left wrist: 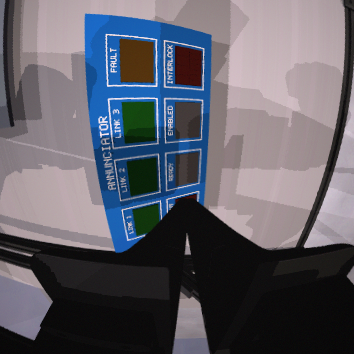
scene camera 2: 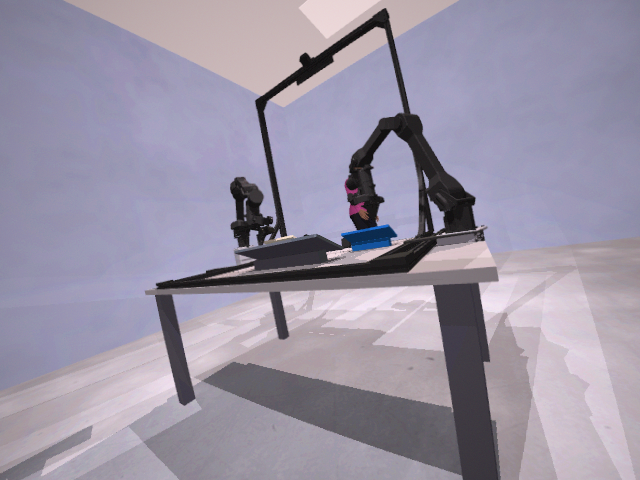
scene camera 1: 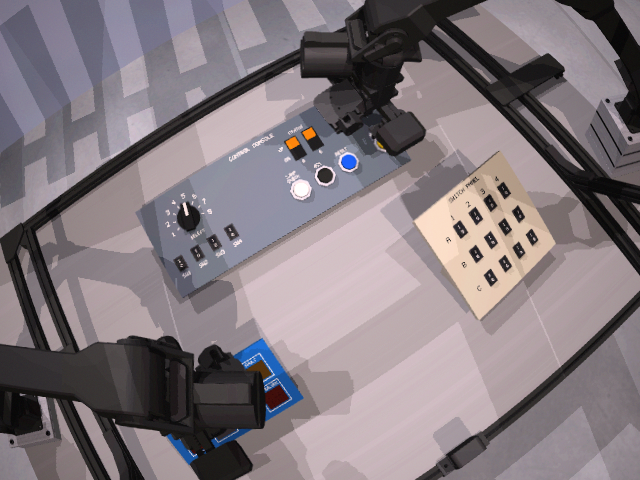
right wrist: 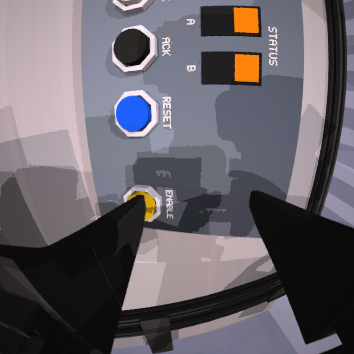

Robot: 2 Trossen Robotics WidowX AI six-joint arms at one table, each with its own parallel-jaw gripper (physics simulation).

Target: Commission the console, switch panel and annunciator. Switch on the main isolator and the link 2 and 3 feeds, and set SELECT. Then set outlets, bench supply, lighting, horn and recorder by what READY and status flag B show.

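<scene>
The grey control console has its SELECT knob pointing at 5. Status flag A and status flag B show orange in their upper halves in scene camera 1. The beige switch panel lies at the right. The blue annunciator shows grey READY and ENABLED windows. LINK 2 looks darker green than LINK 3. My left gripper is shut and empty, over the annunciator. My right gripper is open above the console's yellow ENABLE button.
The blue RESET, black ACK and white button stand on the console beside my right gripper. Black frame rails border the table. A person in pink stands behind my left arm.
</scene>
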